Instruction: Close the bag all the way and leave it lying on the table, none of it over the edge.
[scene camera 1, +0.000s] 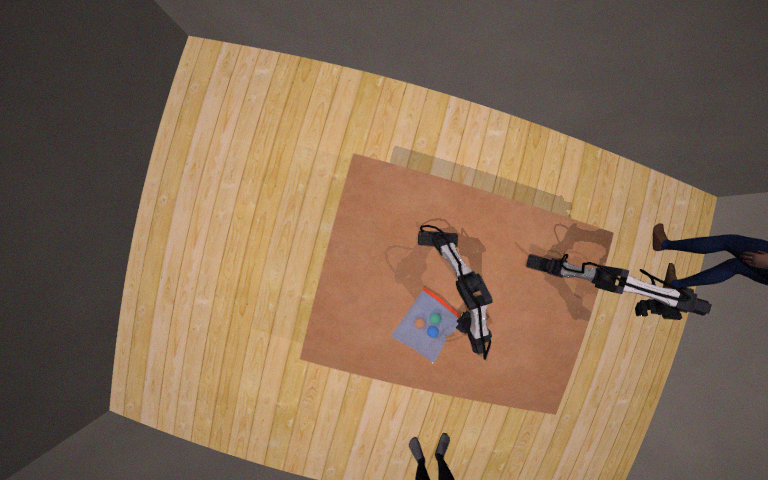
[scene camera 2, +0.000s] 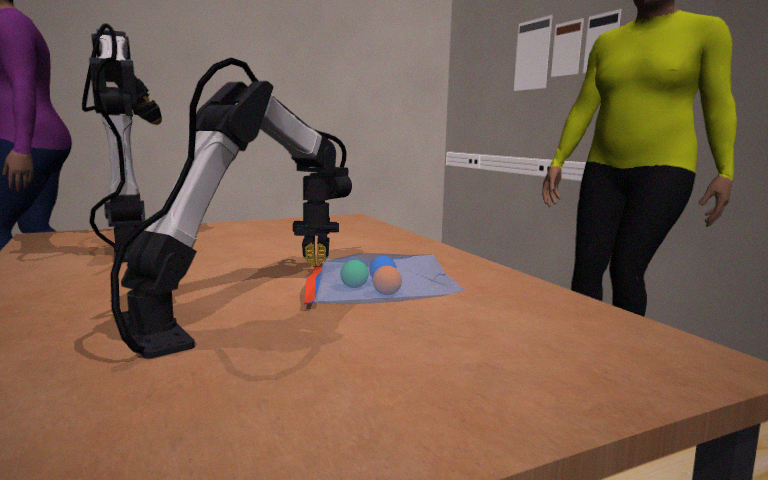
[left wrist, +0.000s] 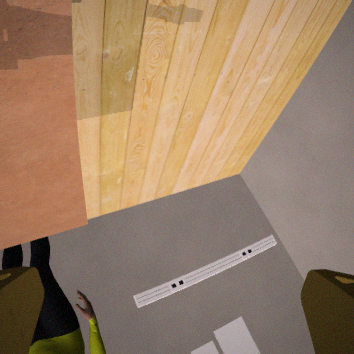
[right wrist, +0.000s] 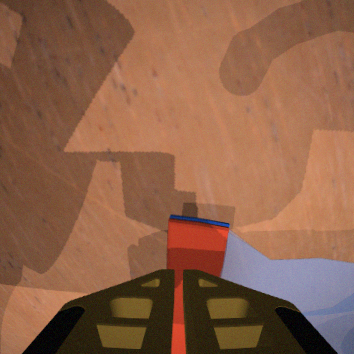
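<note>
The pale blue see-through bag (scene camera 1: 416, 342) (scene camera 2: 419, 283) (right wrist: 320, 282) lies flat on the table, inside its edges. A green ball (scene camera 1: 434, 318) (scene camera 2: 354, 273), a blue ball (scene camera 1: 432, 331) (scene camera 2: 382, 263) and an orange ball (scene camera 1: 419, 322) (scene camera 2: 387, 280) are inside. A red strip (scene camera 1: 441, 301) (scene camera 2: 309, 287) (right wrist: 197, 237) runs along one side, with blue showing at its edge. My right gripper (scene camera 1: 463, 315) (scene camera 2: 316, 264) (right wrist: 178, 281) is shut, pointing down, fingertips at the strip near one end; contact is unclear. My left gripper (left wrist: 172, 285) is open and empty, raised away from the bag.
The brown table (scene camera 1: 362, 237) (scene camera 2: 453, 396) (left wrist: 35, 150) stands on a plank floor (scene camera 1: 226, 226) (left wrist: 165, 125). The right arm reaches over the table beside the bag. One person in a yellow-green top (scene camera 2: 645, 101) and another in purple (scene camera 2: 33, 84) stand near the table.
</note>
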